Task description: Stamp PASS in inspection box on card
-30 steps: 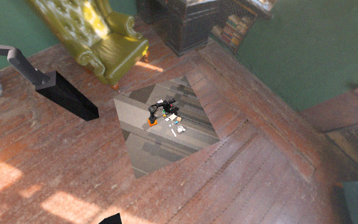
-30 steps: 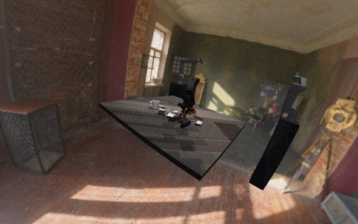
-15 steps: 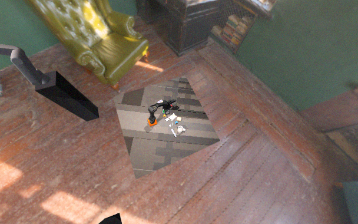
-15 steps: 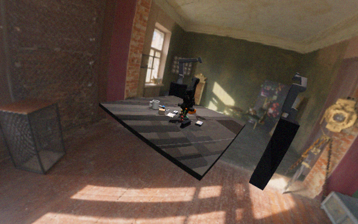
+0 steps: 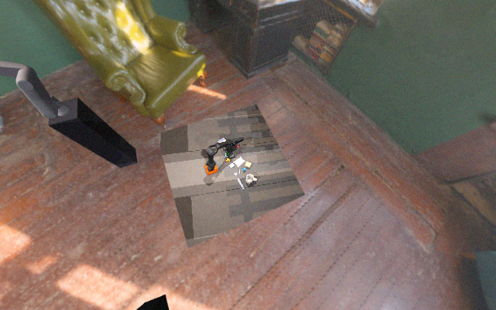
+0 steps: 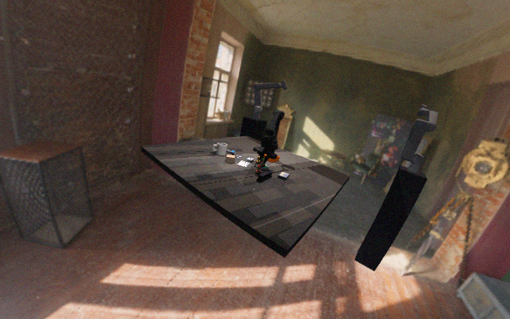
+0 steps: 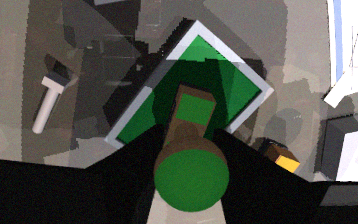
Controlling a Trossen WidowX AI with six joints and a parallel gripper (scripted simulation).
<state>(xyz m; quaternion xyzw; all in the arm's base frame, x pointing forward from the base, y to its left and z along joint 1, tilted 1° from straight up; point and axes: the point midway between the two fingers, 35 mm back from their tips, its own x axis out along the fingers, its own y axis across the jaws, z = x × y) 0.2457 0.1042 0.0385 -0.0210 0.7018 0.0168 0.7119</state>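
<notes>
Right now the green ink pad is 30 mm below my gripper tip. From my gripper tip the other things lie so: cream card: 110 mm to the right, 80 mm ahead, 40 mm below.
</notes>
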